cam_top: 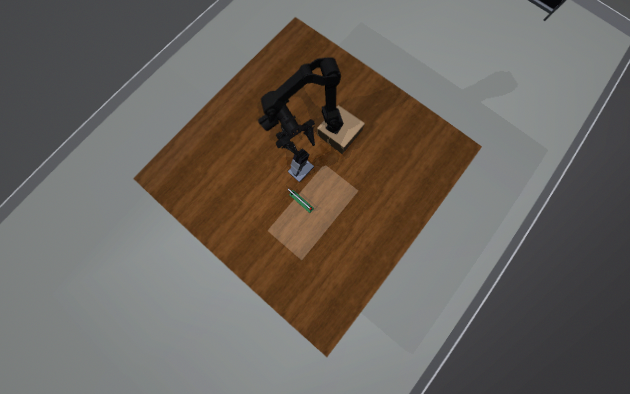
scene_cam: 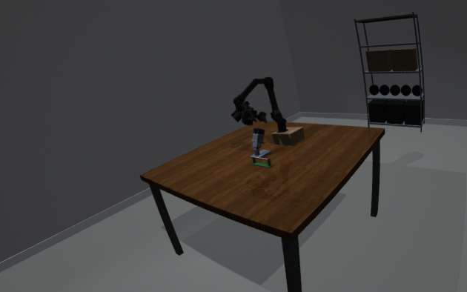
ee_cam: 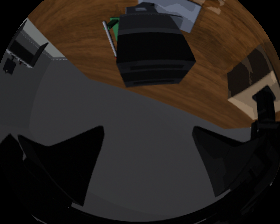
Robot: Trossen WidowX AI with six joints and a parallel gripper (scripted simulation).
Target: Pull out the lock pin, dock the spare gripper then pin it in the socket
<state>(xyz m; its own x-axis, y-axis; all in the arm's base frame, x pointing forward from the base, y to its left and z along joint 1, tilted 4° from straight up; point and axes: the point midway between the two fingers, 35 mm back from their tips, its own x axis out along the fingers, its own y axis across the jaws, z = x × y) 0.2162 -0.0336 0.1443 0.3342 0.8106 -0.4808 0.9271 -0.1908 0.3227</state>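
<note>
Now: gripper tip 17 cm short of the green rack, 7 cm to the right of it and 19 cm above it. Also, from my gripper tip: grey mount (4 cm ahead, 3 cm to the right, 16 cm below); then spare gripper (3 cm ahead, 3 cm to the right, 9 cm below).
</note>
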